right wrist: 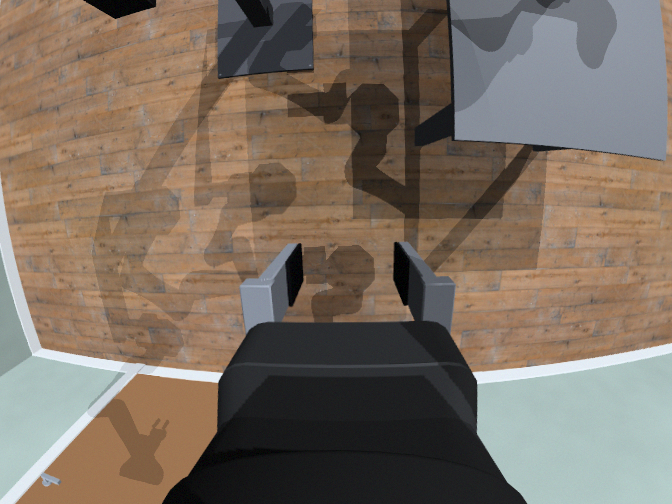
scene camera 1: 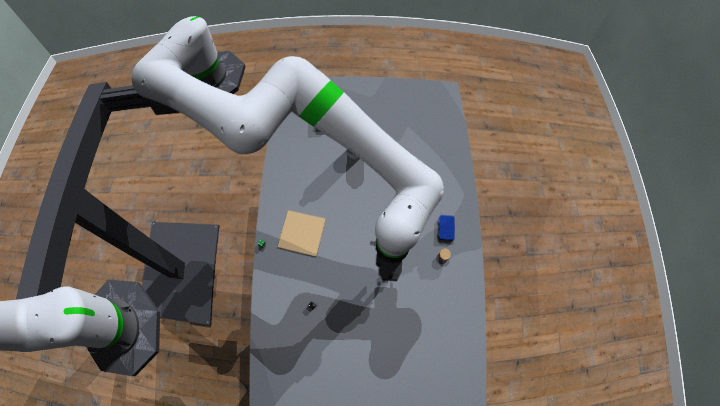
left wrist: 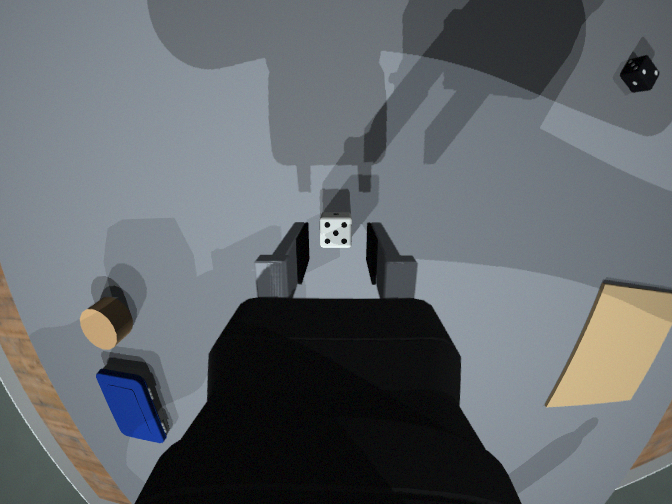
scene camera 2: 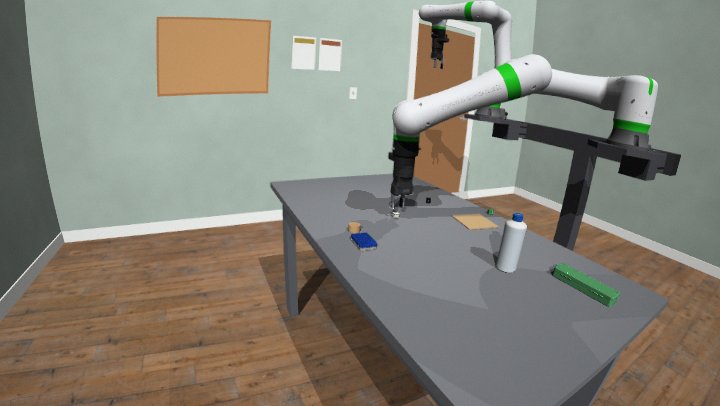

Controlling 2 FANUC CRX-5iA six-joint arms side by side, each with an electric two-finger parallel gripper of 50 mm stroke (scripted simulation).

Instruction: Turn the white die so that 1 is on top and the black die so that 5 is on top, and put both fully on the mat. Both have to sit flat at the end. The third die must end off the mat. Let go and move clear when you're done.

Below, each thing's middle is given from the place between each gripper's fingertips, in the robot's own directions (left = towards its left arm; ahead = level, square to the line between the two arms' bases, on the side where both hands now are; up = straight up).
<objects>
Right now my left hand (scene camera 2: 396,207) is 50 mm above the white die (left wrist: 335,227). Round my left hand: blue box (left wrist: 130,394) (190 mm ahead, 200 mm to the left, 50 mm below); tan mat (scene camera 1: 301,233) (300 mm behind, 100 mm to the left, 60 mm below); tan cylinder (left wrist: 107,322) (190 mm ahead, 100 mm to the left, 50 mm below).
Now: the tan mat 31 cm ahead of my right hand, 96 cm to the left of it and 68 cm below it. From my right hand the other things lie so: blue box (81 cm ahead, 106 cm to the left, 67 cm below); tan cylinder (81 cm ahead, 96 cm to the left, 67 cm below); white die (62 cm ahead, 86 cm to the left, 67 cm below).
</objects>
